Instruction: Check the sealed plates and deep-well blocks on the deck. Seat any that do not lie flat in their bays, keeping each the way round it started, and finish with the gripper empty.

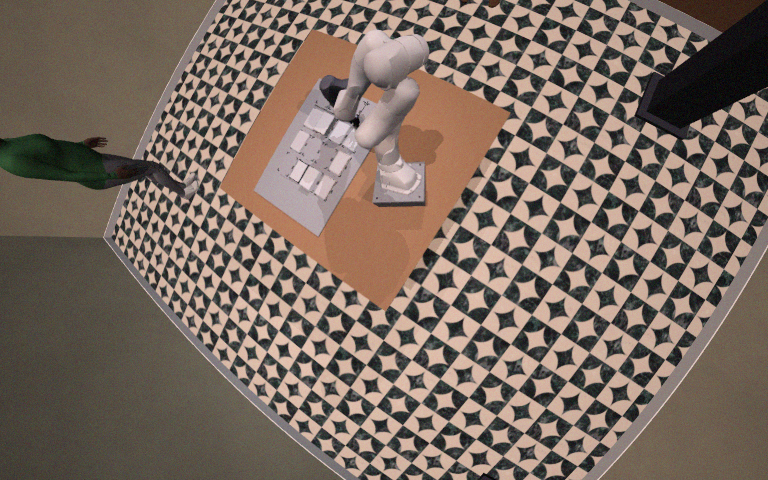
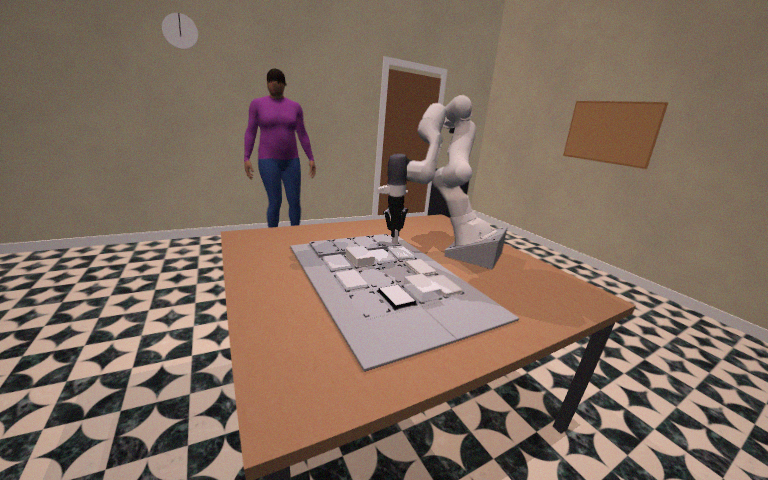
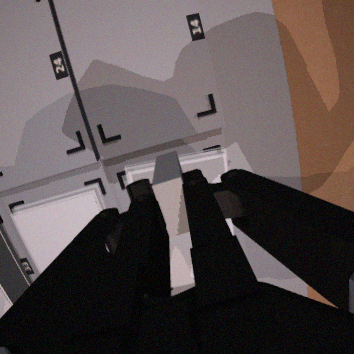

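Observation:
My gripper [image 1: 355, 121] [image 2: 395, 241] [image 3: 171, 171] is shut and empty. It points down, with its fingertips over the far edge of the white sealed plate [image 2: 402, 253] [image 3: 216, 162] in the bay beside label 14's; contact is unclear. That plate's far right corner covers part of a corner mark; the fingers hide most of it. Another white plate [image 2: 380, 255] [image 3: 55, 231] lies to its left. Tall white blocks [image 2: 361, 255] [image 2: 423, 286], a black-sided plate [image 2: 397, 295] and white plates [image 2: 351, 279] [image 2: 336, 262] [image 2: 420, 266] stand in other bays. Slight tilts are too small to tell.
The grey deck [image 1: 311, 217] [image 2: 385, 346] lies on the orange-brown table [image 1: 362, 271] [image 2: 305, 424]. The arm's base [image 1: 399, 192] [image 2: 478, 246] stands beside the deck. One person [image 1: 56, 158] and another [image 2: 278, 135] stand away from the table.

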